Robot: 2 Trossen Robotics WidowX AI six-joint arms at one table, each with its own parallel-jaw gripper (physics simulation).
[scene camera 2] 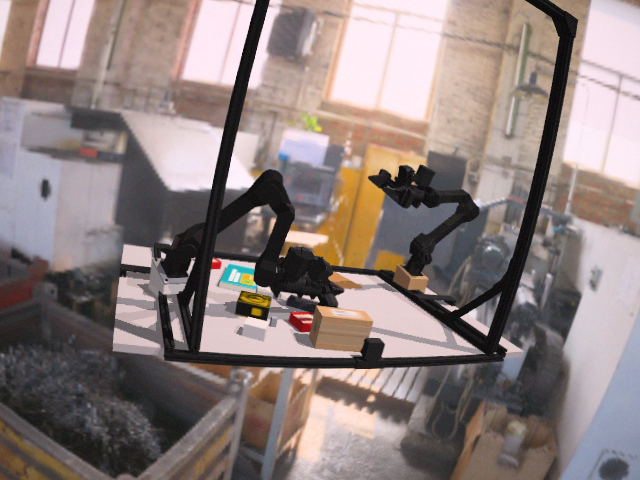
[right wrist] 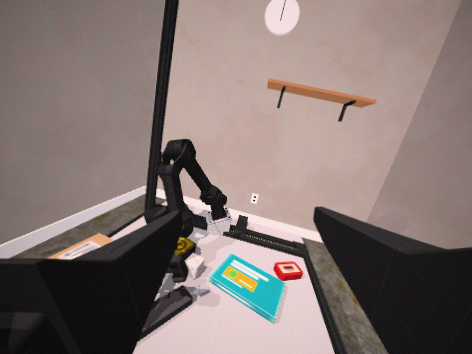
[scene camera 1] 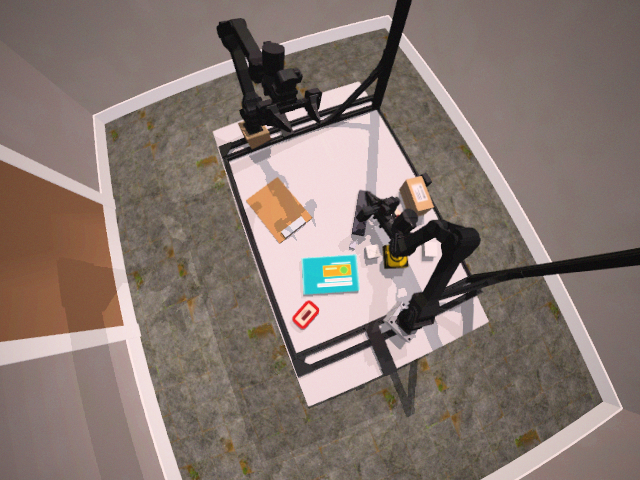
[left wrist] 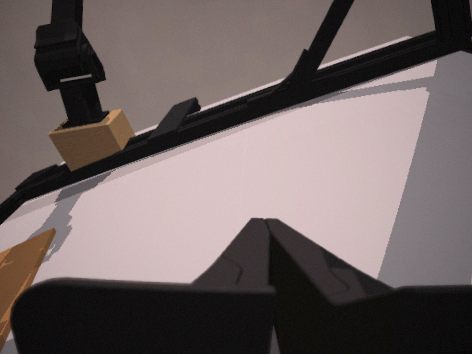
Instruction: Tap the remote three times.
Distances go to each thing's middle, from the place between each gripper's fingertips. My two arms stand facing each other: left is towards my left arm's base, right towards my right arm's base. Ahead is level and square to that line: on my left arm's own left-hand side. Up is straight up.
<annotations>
The remote (right wrist: 163,309) lies 70 mm below my left hand, 40 mm to the left of it and 40 mm ahead of it.
I see the remote 100 mm behind my right hand, 200 mm to the left of it and 380 mm below it.
</annotations>
